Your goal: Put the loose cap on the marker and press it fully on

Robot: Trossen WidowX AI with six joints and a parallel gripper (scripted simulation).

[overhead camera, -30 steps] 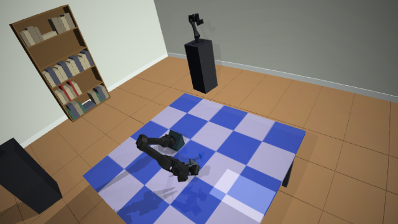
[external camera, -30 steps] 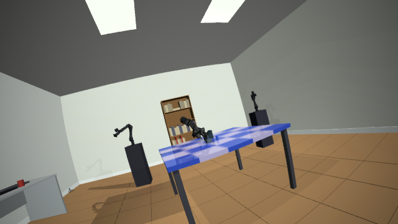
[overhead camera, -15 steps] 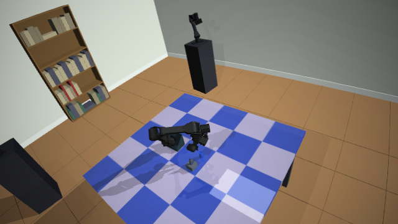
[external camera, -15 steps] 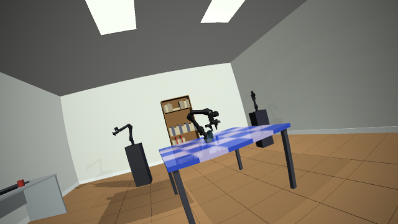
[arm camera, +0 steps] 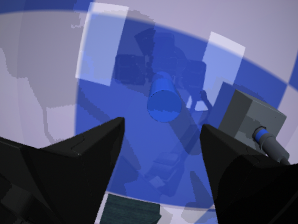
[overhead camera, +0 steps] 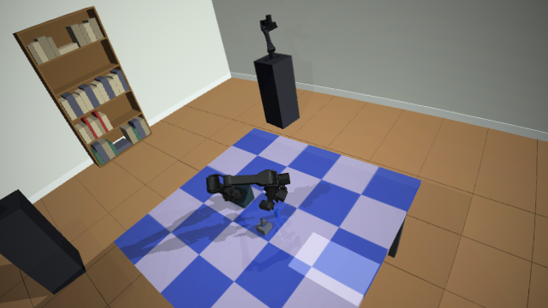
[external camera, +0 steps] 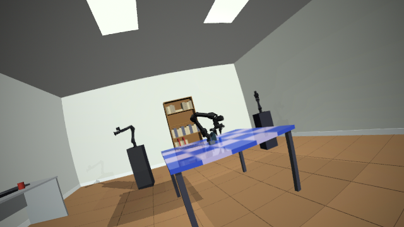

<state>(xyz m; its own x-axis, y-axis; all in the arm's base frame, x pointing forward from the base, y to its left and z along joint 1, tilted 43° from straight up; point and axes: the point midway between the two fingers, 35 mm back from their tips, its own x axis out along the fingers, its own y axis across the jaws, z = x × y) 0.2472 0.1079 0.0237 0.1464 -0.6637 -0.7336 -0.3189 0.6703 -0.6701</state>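
Now: the blue marker cap 50 mm below my gripper tip.
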